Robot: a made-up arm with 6 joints.
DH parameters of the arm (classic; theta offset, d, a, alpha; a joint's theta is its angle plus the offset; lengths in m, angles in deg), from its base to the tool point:
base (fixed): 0 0.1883 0 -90
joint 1: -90 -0.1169 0.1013 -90
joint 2: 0 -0.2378 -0.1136 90
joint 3: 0 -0.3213 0.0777 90
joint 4: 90 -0.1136 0.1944 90
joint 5: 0 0.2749 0.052 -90
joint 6: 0 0.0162 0.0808 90
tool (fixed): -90 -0.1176 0 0
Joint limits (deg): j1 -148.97..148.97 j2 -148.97..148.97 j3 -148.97..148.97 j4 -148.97..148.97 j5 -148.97..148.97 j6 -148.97..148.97
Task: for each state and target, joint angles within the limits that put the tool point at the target. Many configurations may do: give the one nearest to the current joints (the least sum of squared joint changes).
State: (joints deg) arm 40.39 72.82 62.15 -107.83 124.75 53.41
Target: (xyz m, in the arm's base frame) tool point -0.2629 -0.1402 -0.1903
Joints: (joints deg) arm 33.24 70.82 65.98 -115.39 125.69 63.25
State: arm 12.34 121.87 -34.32 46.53 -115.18 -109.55
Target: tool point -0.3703 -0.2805 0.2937
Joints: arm 27.10 141.65 -59.03 39.40 -128.81 -108.65
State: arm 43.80 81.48 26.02 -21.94 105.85 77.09
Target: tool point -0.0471 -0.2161 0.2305
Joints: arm 50.58 78.67 10.71 3.28 107.25 64.60
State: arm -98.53 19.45 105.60 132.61 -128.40 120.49
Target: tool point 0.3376 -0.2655 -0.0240
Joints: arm -130.00 -1.96 70.09 93.78 -115.20 91.19
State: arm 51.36 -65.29 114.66 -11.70 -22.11 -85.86
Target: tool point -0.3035 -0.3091 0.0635
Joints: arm 56.44 -36.94 126.48 10.56 -23.30 -81.43
